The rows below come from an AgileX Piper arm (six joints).
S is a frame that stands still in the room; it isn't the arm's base.
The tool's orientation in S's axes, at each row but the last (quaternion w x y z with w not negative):
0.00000, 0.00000, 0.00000, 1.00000
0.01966, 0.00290, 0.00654, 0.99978
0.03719, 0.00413, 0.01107, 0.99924
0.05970, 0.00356, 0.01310, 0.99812
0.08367, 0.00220, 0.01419, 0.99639
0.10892, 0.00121, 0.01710, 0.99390
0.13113, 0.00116, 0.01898, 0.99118
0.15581, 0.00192, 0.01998, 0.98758
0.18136, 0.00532, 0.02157, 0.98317
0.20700, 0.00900, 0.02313, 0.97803
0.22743, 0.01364, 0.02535, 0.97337
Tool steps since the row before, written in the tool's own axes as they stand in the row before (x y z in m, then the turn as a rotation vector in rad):
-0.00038, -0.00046, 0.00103, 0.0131, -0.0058, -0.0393
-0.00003, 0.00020, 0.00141, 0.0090, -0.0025, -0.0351
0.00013, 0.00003, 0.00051, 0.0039, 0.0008, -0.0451
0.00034, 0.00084, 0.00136, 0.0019, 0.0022, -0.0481
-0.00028, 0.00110, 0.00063, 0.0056, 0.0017, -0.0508
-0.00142, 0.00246, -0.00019, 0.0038, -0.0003, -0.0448
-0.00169, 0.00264, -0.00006, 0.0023, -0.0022, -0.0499
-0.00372, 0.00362, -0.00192, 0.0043, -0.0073, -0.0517
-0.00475, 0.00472, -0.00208, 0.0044, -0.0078, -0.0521
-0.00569, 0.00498, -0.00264, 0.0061, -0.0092, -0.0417
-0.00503, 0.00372, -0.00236, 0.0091, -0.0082, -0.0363
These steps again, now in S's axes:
0.00038, 0.00046, 0.00103, -0.0131, 0.0058, -0.0393
0.00003, -0.00018, 0.00141, -0.0091, 0.0024, -0.0351
-0.00013, -0.00001, 0.00051, -0.0044, -0.0015, -0.0450
-0.00043, -0.00076, 0.00138, -0.0026, -0.0032, -0.0480
0.00010, -0.00111, 0.00066, -0.0061, -0.0022, -0.0507
0.00085, -0.00271, -0.00010, -0.0039, -0.0004, -0.0448
0.00095, -0.00299, 0.00004, -0.0020, 0.0009, -0.0500
0.00241, -0.00466, -0.00176, -0.0024, 0.0063, -0.0520
0.00272, -0.00618, -0.00188, -0.0023, 0.0067, -0.0524
0.00312, -0.00696, -0.00244, -0.0030, 0.0091, -0.0421
0.00277, -0.00566, -0.00222, -0.0059, 0.0098, -0.0366

